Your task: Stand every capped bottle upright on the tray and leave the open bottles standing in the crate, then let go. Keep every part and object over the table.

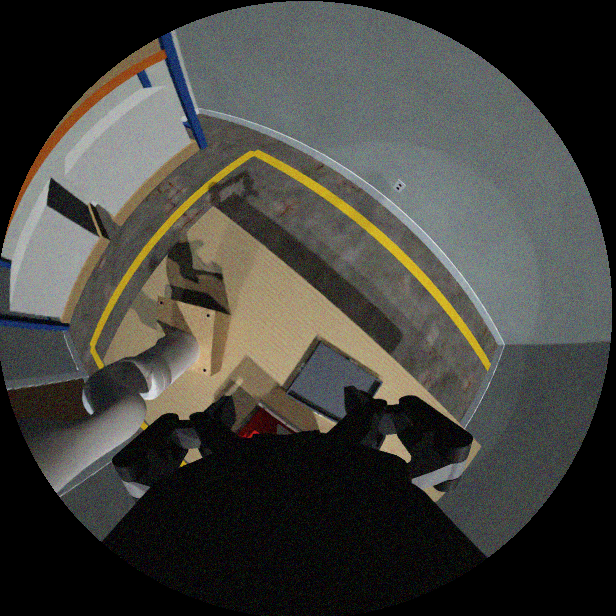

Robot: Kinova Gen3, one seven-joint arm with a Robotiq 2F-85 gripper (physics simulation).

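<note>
My gripper [290, 416] is open and empty, with its two dark fingers spread wide, high above the wooden table. A flat grey tray [333, 376] lies on the table just beyond the right finger. Between the fingers I see part of a red object [259, 425], mostly hidden by the gripper body; I cannot tell whether it is a bottle. A tan box wall [252, 387], probably the crate, sits just beyond it, left of the tray. No whole bottle is visible.
My own grey arm links [137, 379] cross the left side over the table. The table's far edge [321, 275] runs diagonally, with dark floor and a yellow tape line [373, 229] beyond it. A blue-framed rack [103, 149] stands at upper left.
</note>
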